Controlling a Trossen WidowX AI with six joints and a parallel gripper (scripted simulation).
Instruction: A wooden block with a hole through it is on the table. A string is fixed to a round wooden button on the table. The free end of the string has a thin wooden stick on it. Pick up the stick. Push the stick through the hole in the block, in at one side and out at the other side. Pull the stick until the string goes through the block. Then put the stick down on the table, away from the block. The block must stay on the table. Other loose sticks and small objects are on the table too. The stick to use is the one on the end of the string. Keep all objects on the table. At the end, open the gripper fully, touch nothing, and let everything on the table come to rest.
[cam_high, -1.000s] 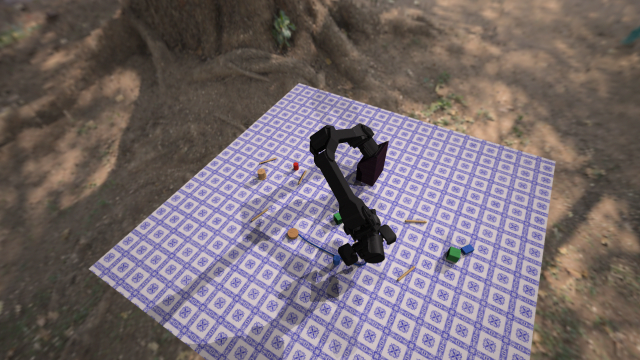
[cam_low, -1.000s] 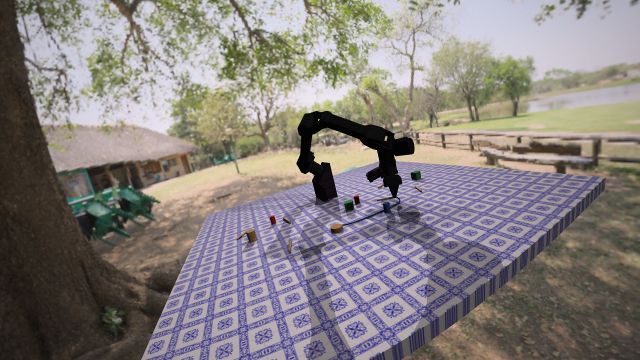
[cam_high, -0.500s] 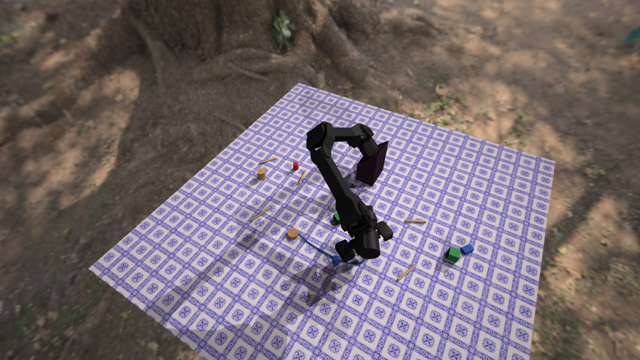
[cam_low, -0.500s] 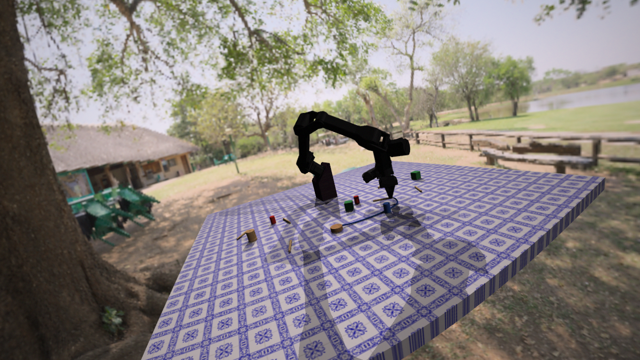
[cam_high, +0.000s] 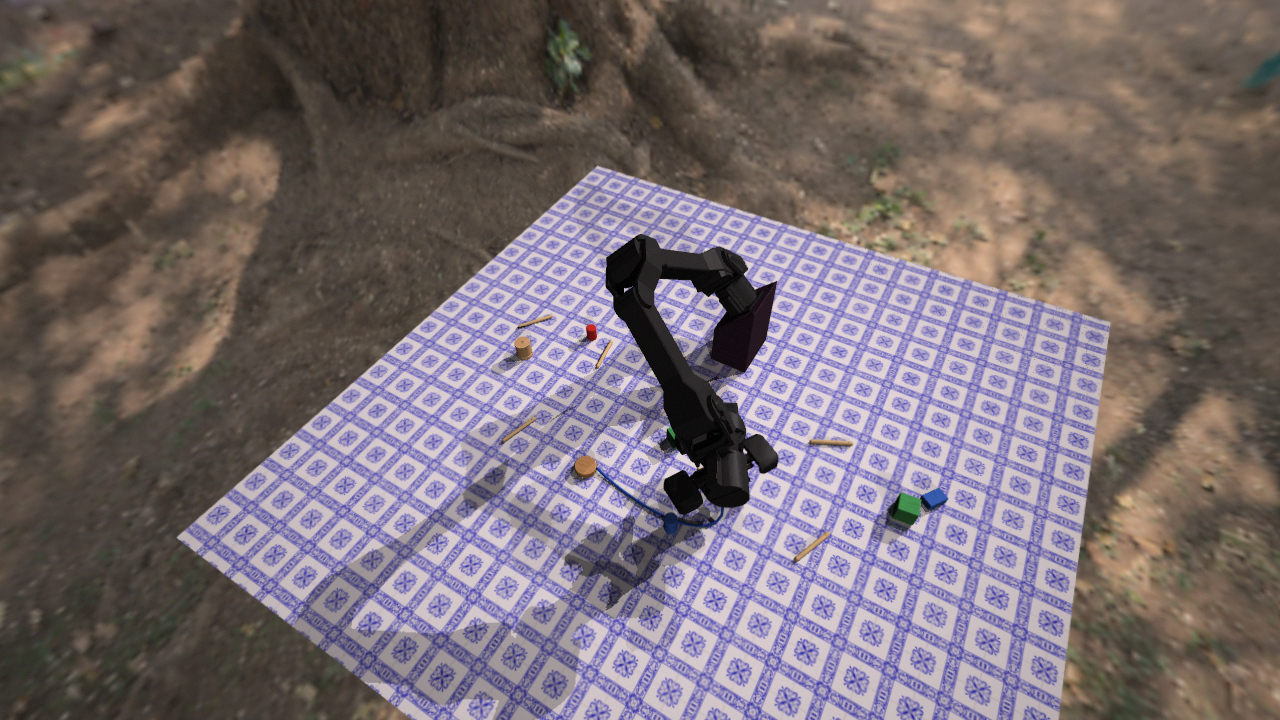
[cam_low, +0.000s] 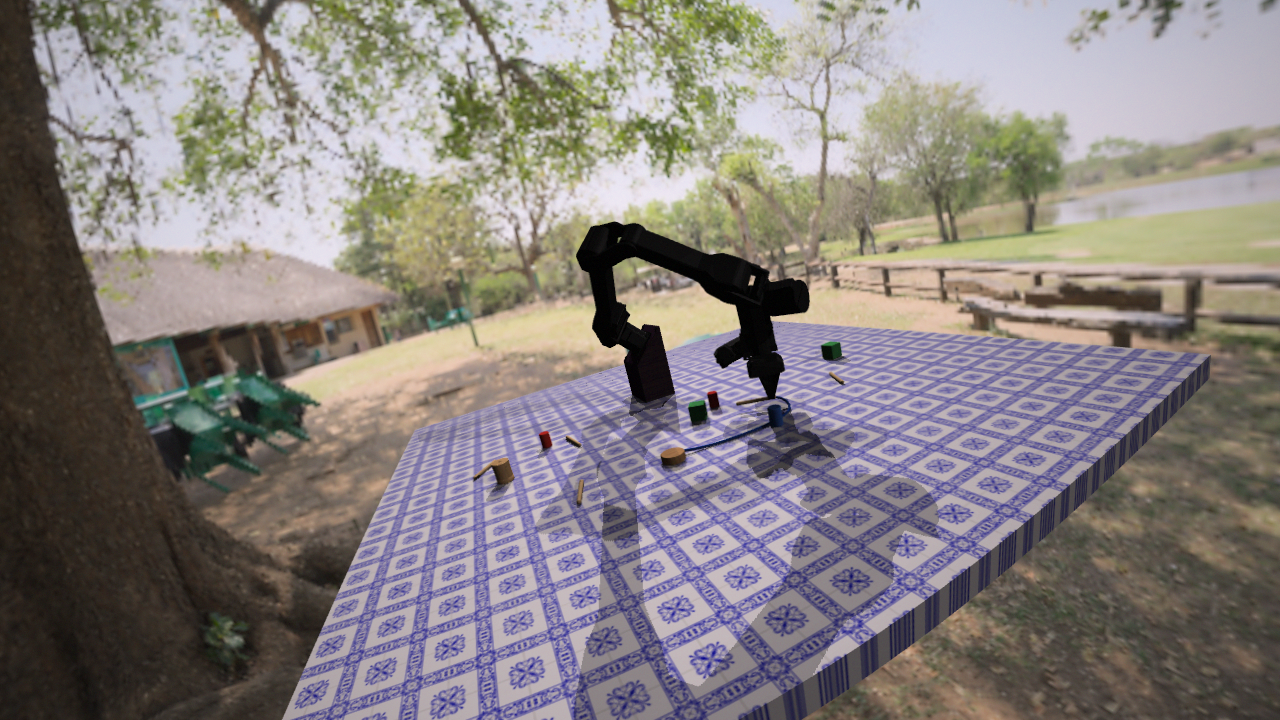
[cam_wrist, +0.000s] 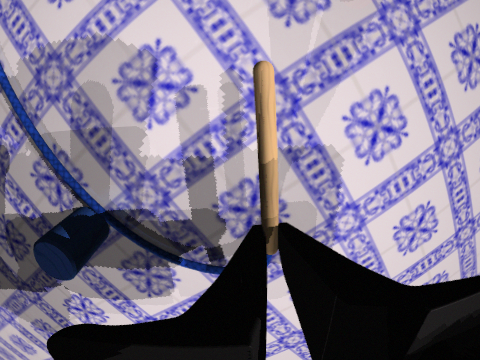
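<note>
Right now the blue cylinder is 8 cm ahead of my gripper tip and 5 cm to the right of it. Also, from my gripper tip: round wooden button: 7 cm ahead, 23 cm to the right, 1 cm below; thin stick: 1 cm behind, 1 cm to the right; string: right at my gripper tip.
</note>
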